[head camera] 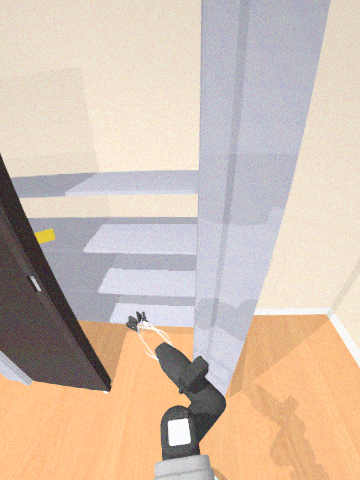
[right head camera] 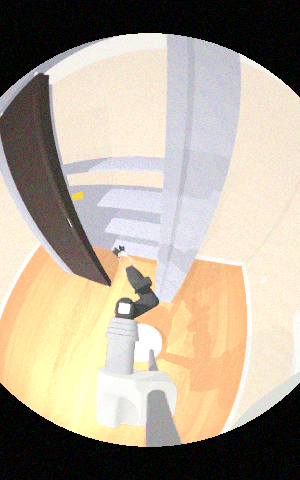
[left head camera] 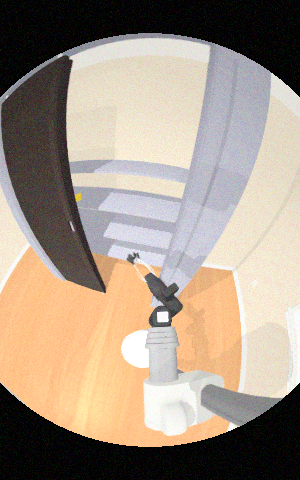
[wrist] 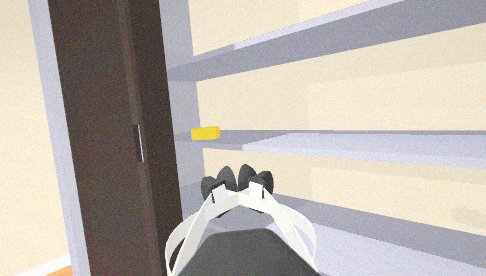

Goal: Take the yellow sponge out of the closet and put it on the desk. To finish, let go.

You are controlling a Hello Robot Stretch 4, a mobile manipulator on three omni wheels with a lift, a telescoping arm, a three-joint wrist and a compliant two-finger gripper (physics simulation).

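Pixels of known places: gripper, between the fingertips: [head camera: 132, 315] [right head camera: 116, 246] [left head camera: 130, 253] [wrist: 237, 180]; robot's base, origin of its link: [right head camera: 141, 341] [left head camera: 141, 347].
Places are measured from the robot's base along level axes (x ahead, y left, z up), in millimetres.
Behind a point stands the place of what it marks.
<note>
The yellow sponge [head camera: 45, 236] @[z 1023, x 1060, y 659 mm] [left head camera: 78, 197] @[z 1015, x 1069, y 641 mm] [right head camera: 77, 196] @[z 1014, x 1058, y 663 mm] [wrist: 205, 133] @[z 1013, x 1060, y 660 mm] lies on a middle shelf [head camera: 145, 239] @[z 989, x 995, y 91 mm] [wrist: 350, 145] @[z 989, x 960, y 101 mm] of the grey closet [head camera: 217, 200] @[z 1375, x 500, y -133 mm] [left head camera: 220, 150] @[z 1531, x 509, y -163 mm] [right head camera: 200, 125] @[z 1557, x 503, y -194 mm], at the shelf's left end. The dark door's edge hides part of the sponge in the head view. My gripper [head camera: 137, 320] @[z 1035, x 477, y 109 mm] [left head camera: 133, 258] @[z 1035, x 477, y 109 mm] [right head camera: 119, 250] @[z 1035, x 477, y 109 mm] [wrist: 237, 180] @[z 1035, x 477, y 109 mm] is shut with nothing between its fingertips. It is in front of the shelves, lower than the sponge and to its right, apart from it. The desk does not show in these views.
The dark sliding door [head camera: 50, 330] @[z 733, x 656, y 568 mm] [left head camera: 35, 150] @[z 1526, x 667, y 634 mm] [right head camera: 30, 140] @[z 1633, x 659, y 586 mm] [wrist: 95, 125] @[z 1085, x 690, y 758 mm] covers the closet's left part, close to the sponge. The closet's right side panel stands to the right of my wrist. Another shelf [head camera: 135, 182] @[z 1294, x 1020, y 106 mm] [wrist: 320, 45] @[z 1275, x 1121, y 211 mm] runs above the sponge.
</note>
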